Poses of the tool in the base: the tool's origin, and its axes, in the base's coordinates. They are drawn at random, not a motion.
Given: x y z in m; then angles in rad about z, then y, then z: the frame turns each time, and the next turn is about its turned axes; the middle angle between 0 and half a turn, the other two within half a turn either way.
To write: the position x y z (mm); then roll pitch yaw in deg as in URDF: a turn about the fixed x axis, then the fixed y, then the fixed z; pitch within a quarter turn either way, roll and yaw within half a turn. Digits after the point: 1 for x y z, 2 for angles.
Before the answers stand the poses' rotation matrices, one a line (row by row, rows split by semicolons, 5 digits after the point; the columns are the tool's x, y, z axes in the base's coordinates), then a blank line. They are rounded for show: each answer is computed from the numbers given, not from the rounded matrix.
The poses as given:
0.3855 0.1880 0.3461 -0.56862 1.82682 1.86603
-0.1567 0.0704 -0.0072 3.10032 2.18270 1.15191
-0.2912 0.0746 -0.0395 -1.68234 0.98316 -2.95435
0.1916 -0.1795 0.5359 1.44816 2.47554 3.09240
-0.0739 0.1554 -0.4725 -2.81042 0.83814 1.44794
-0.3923 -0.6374 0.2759 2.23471 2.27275 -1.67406
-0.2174 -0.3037 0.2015 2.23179 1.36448 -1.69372
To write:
0.57726 0.04748 0.81518; 0.76651 -0.37564 -0.52092; 0.28148 0.92555 -0.25324
0.19575 -0.54110 -0.81786; -0.92240 -0.38474 0.03377; -0.33294 0.74779 -0.57443
-0.12436 -0.98790 -0.09264; 0.56204 0.00681 -0.82708; 0.81771 -0.15492 0.55440
0.04726 0.99602 0.07559; 0.78543 -0.08381 0.61325; 0.61714 0.03038 -0.78627
0.24519 0.66758 -0.70301; -0.96519 0.09995 -0.24172; -0.09110 0.73780 0.66885
0.74238 0.47695 -0.47052; 0.66534 -0.44233 0.60139; 0.07871 -0.75951 -0.64571
0.79885 -0.02802 -0.60088; 0.58944 0.23576 0.77264; 0.12001 -0.97141 0.20486

385.5 188.0 346.1 105.30 -16.35 53.02
-156.7 70.4 -7.2 127.53 19.45 -78.02
-291.2 74.6 -39.5 -15.61 -54.86 102.48
191.6 -179.5 535.9 177.79 -38.11 86.56
-73.9 155.4 -472.5 47.81 5.23 -75.75
-392.3 -637.4 275.9 -130.37 -4.51 41.87
-217.4 -303.7 201.5 -78.09 -6.89 36.42

